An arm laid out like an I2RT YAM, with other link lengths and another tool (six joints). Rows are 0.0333 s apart.
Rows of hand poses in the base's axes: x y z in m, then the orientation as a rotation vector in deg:
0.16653, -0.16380, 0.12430, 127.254, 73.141, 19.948
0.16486, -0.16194, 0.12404, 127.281, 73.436, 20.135
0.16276, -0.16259, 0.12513, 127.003, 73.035, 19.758
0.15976, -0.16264, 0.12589, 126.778, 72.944, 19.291
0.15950, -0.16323, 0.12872, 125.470, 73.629, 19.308
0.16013, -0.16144, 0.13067, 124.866, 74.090, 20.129
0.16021, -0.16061, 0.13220, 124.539, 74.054, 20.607
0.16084, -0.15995, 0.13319, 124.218, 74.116, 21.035
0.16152, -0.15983, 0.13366, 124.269, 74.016, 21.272
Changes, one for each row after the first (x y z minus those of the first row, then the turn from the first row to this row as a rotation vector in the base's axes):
-0.00167, 0.00186, -0.00026, 0.176, 0.024, 0.231
-0.00377, 0.00121, 0.00083, -0.309, -0.044, -0.047
-0.00677, 0.00116, 0.00159, -0.717, 0.085, -0.151
-0.00703, 0.00057, 0.00442, -1.577, -0.215, 0.657
-0.00640, 0.00236, 0.00637, -1.573, -0.754, 1.308
-0.00632, 0.00319, 0.00790, -1.624, -1.179, 1.477
-0.00569, 0.00385, 0.00889, -1.667, -1.534, 1.700
-0.00501, 0.00397, 0.00936, -1.544, -1.686, 1.672

